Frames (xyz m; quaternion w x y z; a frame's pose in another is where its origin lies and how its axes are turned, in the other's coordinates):
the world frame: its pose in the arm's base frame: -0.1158 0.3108 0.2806 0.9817 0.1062 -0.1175 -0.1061
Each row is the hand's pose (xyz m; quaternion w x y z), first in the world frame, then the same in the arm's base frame.
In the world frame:
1: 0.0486 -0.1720 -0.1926 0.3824 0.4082 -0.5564 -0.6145
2: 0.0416 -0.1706 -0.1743 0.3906 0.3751 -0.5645 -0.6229
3: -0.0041 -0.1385 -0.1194 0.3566 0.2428 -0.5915 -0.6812
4: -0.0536 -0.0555 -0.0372 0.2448 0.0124 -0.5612 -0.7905
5: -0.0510 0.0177 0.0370 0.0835 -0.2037 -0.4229 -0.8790
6: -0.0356 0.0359 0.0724 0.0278 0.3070 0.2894 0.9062
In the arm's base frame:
1: -0.0524 0.1706 0.0676 0.2015 0.4545 -0.5692 -0.6549
2: -0.0634 0.1702 0.0839 0.2112 0.4230 -0.5737 -0.6688
3: -0.1149 0.2014 0.1340 0.1825 0.2935 -0.5760 -0.7408
4: -0.1675 0.2771 0.2212 0.0892 0.0715 -0.4971 -0.8602
5: -0.1704 0.3328 0.3093 0.0393 0.1327 0.3100 0.9406
6: -0.1614 0.3401 0.3503 0.1248 0.2286 0.1520 0.9535

